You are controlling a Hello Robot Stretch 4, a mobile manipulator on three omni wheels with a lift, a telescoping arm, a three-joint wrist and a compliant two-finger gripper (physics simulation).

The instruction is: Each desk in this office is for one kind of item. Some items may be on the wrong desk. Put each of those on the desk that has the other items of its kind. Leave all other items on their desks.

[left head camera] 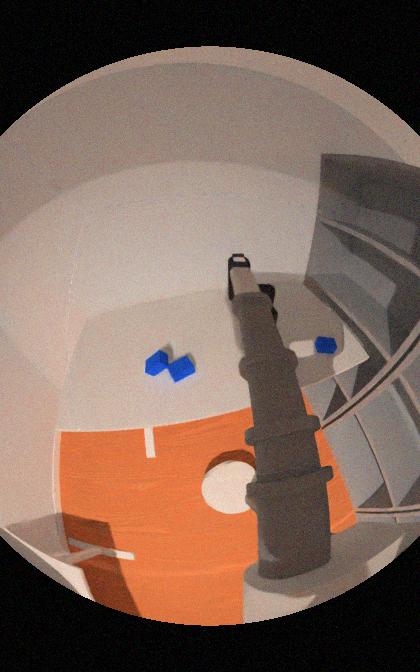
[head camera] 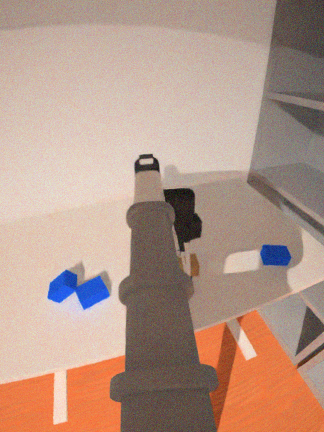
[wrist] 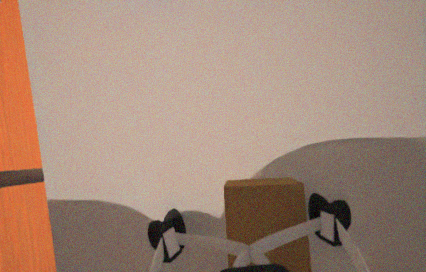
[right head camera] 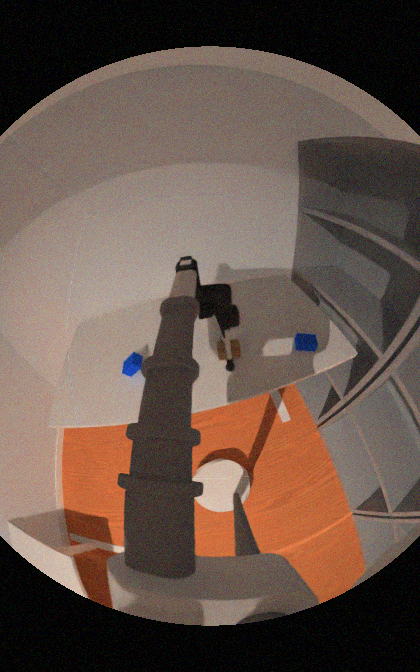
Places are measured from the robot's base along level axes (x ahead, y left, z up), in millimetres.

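Pixels of known places: gripper, fingertip midpoint: [wrist: 244, 216].
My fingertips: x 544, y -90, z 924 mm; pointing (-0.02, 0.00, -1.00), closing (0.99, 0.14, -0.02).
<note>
Behind a point stands the place of what it marks.
A brown box-shaped block [head camera: 194, 265] @[x 540, y -130, z 973 mm] [right head camera: 221, 349] [wrist: 265, 215] @[x 560, y -77, z 973 mm] stands on the pale desk [head camera: 30, 340] @[x 346, y 384, z 923 mm] [left head camera: 100, 400] [right head camera: 90, 405] [wrist: 125, 100] @[x 424, y 24, z 923 mm]. My gripper [right head camera: 229, 364] [wrist: 244, 216] @[x 544, y -90, z 924 mm] is open at the block; in the wrist view a fingertip shows on either side of it, with gaps, the right one nearer. How low the tips are is hard to tell. Two blue blocks, one [head camera: 62, 286] @[x 477, y 286, z 1003 mm] [left head camera: 157, 363] [right head camera: 132, 364] and another [head camera: 93, 292] @[x 472, y 197, z 968 mm] [left head camera: 181, 368], lie close together on the desk's left part. A third blue block [head camera: 275, 255] @[x 543, y -428, z 968 mm] [left head camera: 326, 345] [right head camera: 306, 342] lies near its right end.
My arm [head camera: 157, 320] @[x 189, y 0, z 1338 mm] [left head camera: 285, 440] [right head camera: 167, 430] reaches over the desk and hides part of it. A grey shelf unit [left head camera: 314, 215] [right head camera: 296, 215] stands at the right end. A wall is behind. A white round thing [left head camera: 227, 487] [right head camera: 217, 485] is on the orange floor before the desk.
</note>
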